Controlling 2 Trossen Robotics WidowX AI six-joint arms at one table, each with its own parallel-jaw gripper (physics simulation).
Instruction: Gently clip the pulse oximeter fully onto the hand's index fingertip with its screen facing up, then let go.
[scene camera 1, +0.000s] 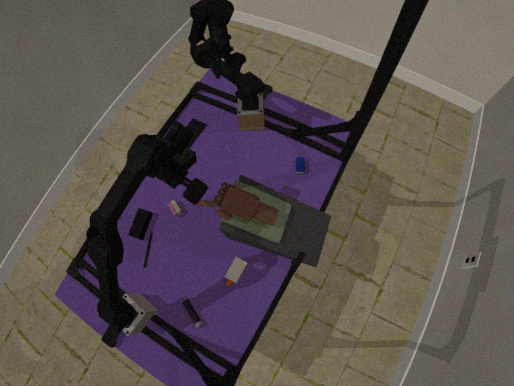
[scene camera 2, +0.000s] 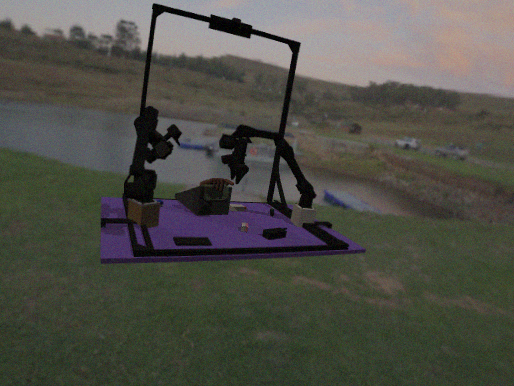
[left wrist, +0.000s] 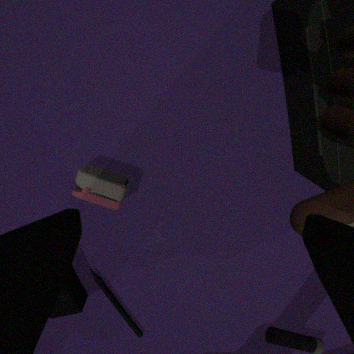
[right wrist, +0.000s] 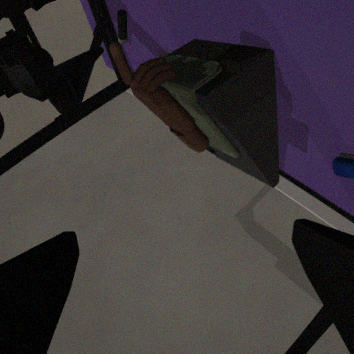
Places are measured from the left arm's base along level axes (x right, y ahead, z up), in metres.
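Pixels of known places: left gripper, fingertip midpoint: (scene camera 1: 185, 188) (scene camera 2: 234, 181) (left wrist: 194, 223) (right wrist: 92, 19); right gripper, fingertip midpoint: (scene camera 1: 227, 80) (scene camera 2: 172, 151) (right wrist: 186, 236); left arm's base, origin of the base link: (scene camera 1: 126, 314) (scene camera 2: 305, 206); right arm's base, origin of the base link: (scene camera 1: 250, 103) (scene camera 2: 144, 200).
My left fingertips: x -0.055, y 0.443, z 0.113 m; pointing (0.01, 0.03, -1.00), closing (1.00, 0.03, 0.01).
Observation:
For each thing: its middle in the pictures, then the offset to it from my left fingertips.
- pulse oximeter, body centre: (left wrist: 100, 186) (scene camera 1: 175, 208) (scene camera 2: 244, 227) dx -0.085, dy -0.063, dz -0.202 m
- black box, body centre: (left wrist: 51, 276) (scene camera 1: 140, 224) (scene camera 2: 274, 233) dx -0.156, dy -0.194, dz -0.201 m
- thin black pen, body centre: (left wrist: 116, 304) (scene camera 1: 148, 249) dx -0.073, dy -0.248, dz -0.214 m
- white box, body centre: (scene camera 1: 235, 272) (scene camera 2: 238, 207) dx +0.242, dy -0.114, dz -0.204 m
- black cylinder, body centre: (left wrist: 294, 340) (right wrist: 121, 26) (scene camera 1: 192, 313) dx +0.209, dy -0.316, dz -0.205 m
- blue item, body centre: (right wrist: 351, 166) (scene camera 1: 300, 165) dx +0.203, dy +0.348, dz -0.202 m
The pulse oximeter (scene camera 1: 175, 207) (scene camera 2: 244, 227) (left wrist: 101, 186), pale with a pink jaw, lies on the purple table, apart from the hand. Which way its screen faces is unclear. The brown hand (scene camera 1: 240, 202) (scene camera 2: 216, 182) (right wrist: 165, 105) rests on a green pad on a dark wedge stand, its index finger (scene camera 1: 209, 203) (left wrist: 320, 212) (right wrist: 120, 60) sticking out bare. My left gripper (scene camera 1: 181, 182) (scene camera 2: 236, 176) (left wrist: 194, 223) is open and empty, above the table near the index fingertip. My right gripper (scene camera 2: 172, 142) (right wrist: 186, 236) is open and empty, raised high away from the hand.
A black box (scene camera 1: 141, 223) (scene camera 2: 274, 233) and a thin black pen (scene camera 1: 148, 250) (left wrist: 117, 302) lie near the oximeter. A white box (scene camera 1: 236, 270), a black cylinder (scene camera 1: 192, 312) (left wrist: 292, 340) and a blue item (scene camera 1: 300, 164) (right wrist: 345, 166) lie farther out. Black frame bars border the table.

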